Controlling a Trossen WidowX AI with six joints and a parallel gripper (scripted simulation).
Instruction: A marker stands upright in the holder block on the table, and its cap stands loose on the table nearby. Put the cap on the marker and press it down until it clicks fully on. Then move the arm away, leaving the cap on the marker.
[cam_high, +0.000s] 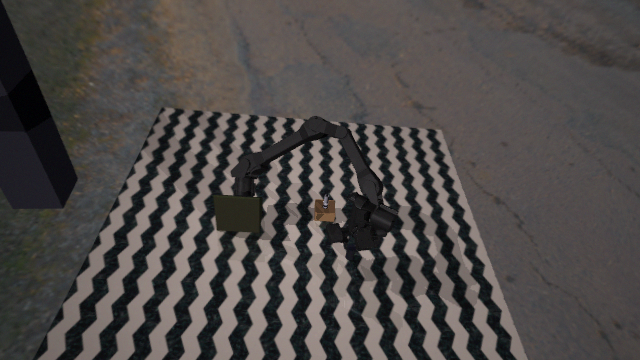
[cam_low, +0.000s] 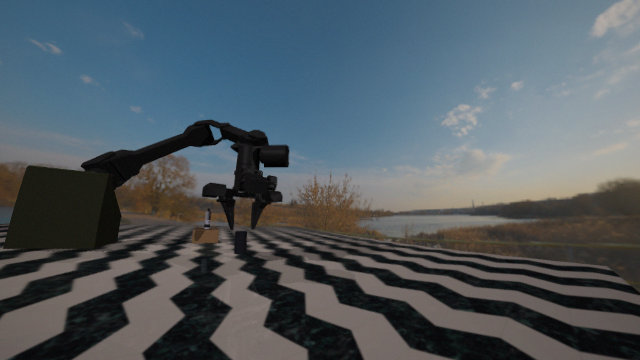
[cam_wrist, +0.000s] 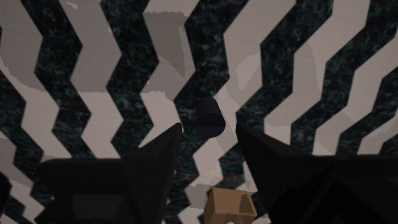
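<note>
Now: the dark cap 30 mm below my gripper tip. From my gripper tip the other things lie so: holder block: 190 mm to the left, 70 mm behind, 40 mm below.
</note>
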